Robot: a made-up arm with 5 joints.
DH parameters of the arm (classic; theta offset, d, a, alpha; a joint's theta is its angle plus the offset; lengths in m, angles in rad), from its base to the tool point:
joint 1: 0 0.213 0 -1.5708
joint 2: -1.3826 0 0.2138 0
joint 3: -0.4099 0 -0.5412 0
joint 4: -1.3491 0 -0.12 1.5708
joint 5: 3.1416 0.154 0 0
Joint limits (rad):
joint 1: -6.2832..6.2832
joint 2: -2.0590..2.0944
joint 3: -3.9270..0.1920
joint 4: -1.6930..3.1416
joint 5: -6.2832..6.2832
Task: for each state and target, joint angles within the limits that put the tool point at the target. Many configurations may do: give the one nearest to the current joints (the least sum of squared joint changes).
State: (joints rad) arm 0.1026 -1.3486 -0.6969 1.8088 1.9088
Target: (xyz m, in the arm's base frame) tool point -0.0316 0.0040 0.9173
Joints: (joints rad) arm -0.1258 -1.5186 -1.3713 1.3673 1.9088
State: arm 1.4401 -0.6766 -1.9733 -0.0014 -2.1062
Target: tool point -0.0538 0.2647 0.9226
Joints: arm 1.7713 -0.8942 -1.1622 -0.4361 -2.1062
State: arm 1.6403 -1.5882 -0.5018 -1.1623 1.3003
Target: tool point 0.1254 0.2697 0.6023
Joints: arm 1.1356 -1.3440 -0.2122 -1.1117 1.3003
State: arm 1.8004 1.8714 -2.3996 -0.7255 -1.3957
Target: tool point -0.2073 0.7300 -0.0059
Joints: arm 1.8475 1.7629 -2.5230 -1.1190 -1.3957
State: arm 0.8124 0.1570 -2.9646 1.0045 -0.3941
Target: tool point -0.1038 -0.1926 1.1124
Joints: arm 1.0765 -0.1699 -3.1864 0.9074 -0.3941
